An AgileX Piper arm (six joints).
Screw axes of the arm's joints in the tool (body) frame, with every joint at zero. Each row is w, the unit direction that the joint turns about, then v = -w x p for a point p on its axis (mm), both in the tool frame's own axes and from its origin. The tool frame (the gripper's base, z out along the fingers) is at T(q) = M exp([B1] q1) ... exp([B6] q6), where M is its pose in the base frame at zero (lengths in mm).
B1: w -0.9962 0 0.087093 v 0.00 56.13 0.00
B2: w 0 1 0 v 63.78 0.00 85.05
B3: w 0 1 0 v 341.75 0.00 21.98
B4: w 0 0 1 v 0.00 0.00 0.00
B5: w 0 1 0 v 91.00 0.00 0.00
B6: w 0 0 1 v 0.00 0.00 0.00
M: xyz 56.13 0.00 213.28 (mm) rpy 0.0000 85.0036 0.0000 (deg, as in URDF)
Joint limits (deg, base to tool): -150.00..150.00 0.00..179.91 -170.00..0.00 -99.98..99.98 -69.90..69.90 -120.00..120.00
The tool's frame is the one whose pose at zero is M.
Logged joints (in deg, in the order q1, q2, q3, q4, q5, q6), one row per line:
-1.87 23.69 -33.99 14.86 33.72 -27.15
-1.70 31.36 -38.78 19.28 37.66 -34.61
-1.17 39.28 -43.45 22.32 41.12 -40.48
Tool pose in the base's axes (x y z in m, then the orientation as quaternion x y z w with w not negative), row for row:
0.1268 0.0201 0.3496 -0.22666 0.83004 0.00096 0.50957
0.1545 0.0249 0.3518 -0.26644 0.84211 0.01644 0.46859
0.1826 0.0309 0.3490 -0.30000 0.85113 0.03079 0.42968
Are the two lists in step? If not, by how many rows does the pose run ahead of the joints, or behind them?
The pose runs 2 rows ahead of the joints: the pose in row i belongs to the joints in row i + 2.
